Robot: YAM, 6 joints.
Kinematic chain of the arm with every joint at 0, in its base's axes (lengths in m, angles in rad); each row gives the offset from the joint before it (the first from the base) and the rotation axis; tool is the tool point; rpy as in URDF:
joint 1: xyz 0 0 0.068 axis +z
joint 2: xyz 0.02 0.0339 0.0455 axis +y
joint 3: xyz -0.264 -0.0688 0 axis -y
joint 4: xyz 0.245 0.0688 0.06 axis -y
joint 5: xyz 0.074 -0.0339 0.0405 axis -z
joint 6: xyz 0.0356 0 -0.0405 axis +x
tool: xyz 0 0 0 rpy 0 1.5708 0
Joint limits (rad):
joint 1: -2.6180..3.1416
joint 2: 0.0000..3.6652
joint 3: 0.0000..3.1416
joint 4: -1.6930..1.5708
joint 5: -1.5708..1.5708
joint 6: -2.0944..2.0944
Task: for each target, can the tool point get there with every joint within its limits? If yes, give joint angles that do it. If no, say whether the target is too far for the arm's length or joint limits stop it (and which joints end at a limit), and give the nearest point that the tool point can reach.
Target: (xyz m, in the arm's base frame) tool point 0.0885 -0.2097 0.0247
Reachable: yes | joints -1.3195 2.0326 0.5379 0.0295 -1.2310 -0.8832
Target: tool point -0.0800 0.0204 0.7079
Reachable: yes | joints 0.0241 1.4345 2.7716 0.8891 -0.6780 1.6203
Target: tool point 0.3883 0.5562 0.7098
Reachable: no: too far | nearest point 0.2770 0.3967 0.5336 | short by 0.262 m
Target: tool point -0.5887 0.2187 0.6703
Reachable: no: too far | nearest point -0.4514 0.1677 0.5362 | short by 0.199 m
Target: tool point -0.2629 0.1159 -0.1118
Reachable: yes | joints 2.6307 2.6682 0.8825 0.4729 -0.8806 1.7281
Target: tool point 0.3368 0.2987 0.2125
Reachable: yes | joints 0.7847 2.1054 1.2129 1.1514 0.8438 -0.6163
